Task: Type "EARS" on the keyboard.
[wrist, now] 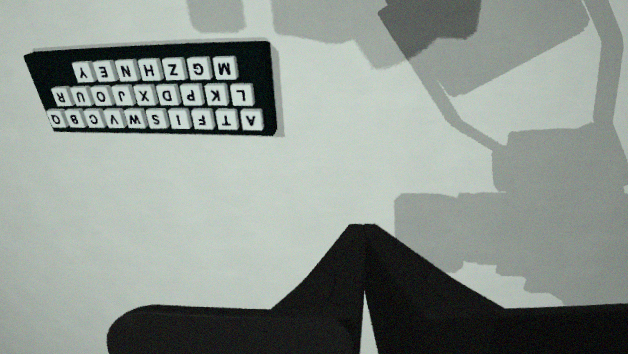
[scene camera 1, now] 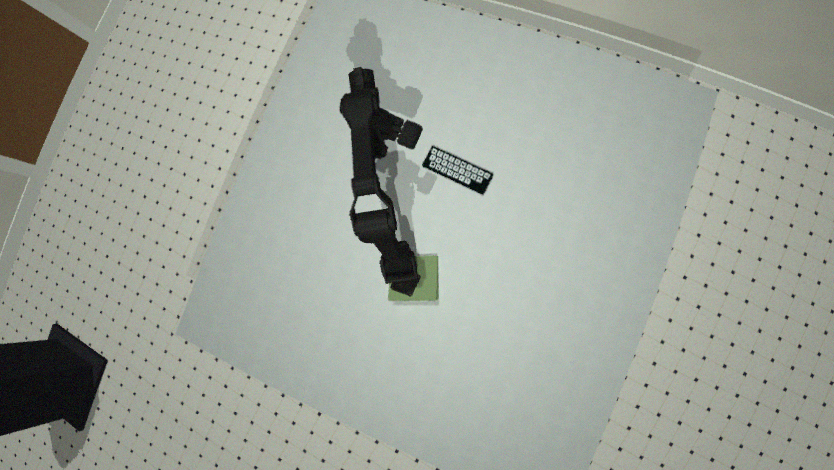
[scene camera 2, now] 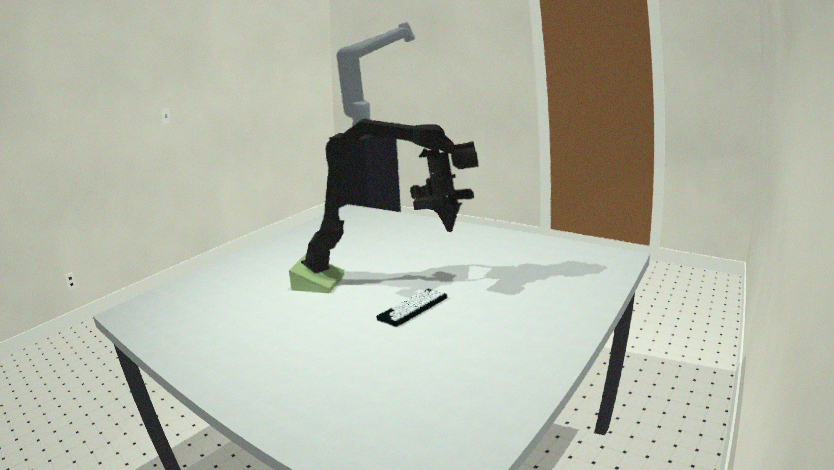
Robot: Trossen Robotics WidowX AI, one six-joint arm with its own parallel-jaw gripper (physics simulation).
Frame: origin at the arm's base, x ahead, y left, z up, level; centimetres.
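Seen in the pictures: gripper, fingertip midpoint: (wrist: 361,237) (scene camera 1: 397,130) (scene camera 2: 449,231); arm's base at its link origin: (scene camera 1: 405,282) (scene camera 2: 315,265).
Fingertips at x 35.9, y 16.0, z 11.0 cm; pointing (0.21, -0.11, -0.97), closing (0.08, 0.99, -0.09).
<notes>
Pixels of each thing's middle, then the offset from my fingertips to it. Level surfaces: height alone.
- small black keyboard at the middle of its body: (wrist: 144,92) (scene camera 2: 412,306) (scene camera 1: 457,169) dx -0.8, dy -16.3, dz -14.7 cm
- E key at the middle of its body: (wrist: 105,71) dx -2.9, dy -18.5, dz -14.0 cm
- R key at the middle of its body: (wrist: 63,96) dx -1.3, dy -23.3, dz -14.0 cm
- S key at the middle of its body: (wrist: 157,118) dx +1.1, dy -15.5, dz -14.0 cm
- pale table at its surface level: dz -15.5 cm
A small black keyboard (scene camera 1: 479,185) (scene camera 2: 412,307) (wrist: 256,65) with white letter keys lies flat on the table. In the wrist view it is at the upper left, its letters upside down. The E key (wrist: 103,72) is in the top row there, the R key (wrist: 61,96) at the left end of the middle row, and the S key (wrist: 156,119) and A key (wrist: 251,120) in the bottom row. My gripper (scene camera 2: 449,228) (wrist: 361,237) is shut and empty, fingertips together, pointing down high above the table. It is off to the side of the keyboard. The fingertips are hidden in scene camera 1.
My arm stands on a green wedge base (scene camera 1: 429,280) (scene camera 2: 312,282) on the pale table (scene camera 1: 525,321) (scene camera 2: 262,373). Shadows of the arm fall beside the keyboard. A grey arm (scene camera 2: 351,81) and a dark block (scene camera 2: 373,175) stand beyond the table's far edge.
</notes>
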